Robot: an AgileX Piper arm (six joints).
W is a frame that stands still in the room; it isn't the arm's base.
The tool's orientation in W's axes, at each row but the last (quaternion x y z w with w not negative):
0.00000, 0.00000, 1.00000, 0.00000
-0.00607, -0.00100, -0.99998, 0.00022
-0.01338, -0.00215, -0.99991, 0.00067
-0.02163, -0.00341, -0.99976, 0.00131
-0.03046, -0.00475, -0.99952, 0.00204
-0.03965, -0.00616, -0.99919, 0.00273
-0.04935, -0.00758, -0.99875, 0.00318
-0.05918, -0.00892, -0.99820, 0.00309
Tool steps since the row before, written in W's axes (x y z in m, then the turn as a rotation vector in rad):
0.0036, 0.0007, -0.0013, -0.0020, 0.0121, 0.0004
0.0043, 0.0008, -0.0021, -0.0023, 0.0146, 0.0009
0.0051, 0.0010, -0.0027, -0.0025, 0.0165, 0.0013
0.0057, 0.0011, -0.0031, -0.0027, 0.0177, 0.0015
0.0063, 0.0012, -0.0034, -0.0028, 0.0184, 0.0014
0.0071, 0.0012, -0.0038, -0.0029, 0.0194, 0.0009
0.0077, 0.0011, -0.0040, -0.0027, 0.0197, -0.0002
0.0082, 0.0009, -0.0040, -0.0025, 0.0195, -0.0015
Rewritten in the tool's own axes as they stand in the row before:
-0.0036, -0.0007, -0.0013, 0.0020, -0.0121, 0.0004
-0.0043, -0.0008, -0.0020, 0.0023, -0.0146, 0.0009
-0.0052, -0.0010, -0.0026, 0.0025, -0.0165, 0.0013
-0.0058, -0.0011, -0.0028, 0.0027, -0.0177, 0.0015
-0.0065, -0.0012, -0.0030, 0.0028, -0.0184, 0.0014
-0.0074, -0.0012, -0.0032, 0.0029, -0.0194, 0.0009
-0.0081, -0.0011, -0.0032, 0.0026, -0.0197, -0.0002
-0.0086, -0.0009, -0.0030, 0.0022, -0.0195, -0.0014

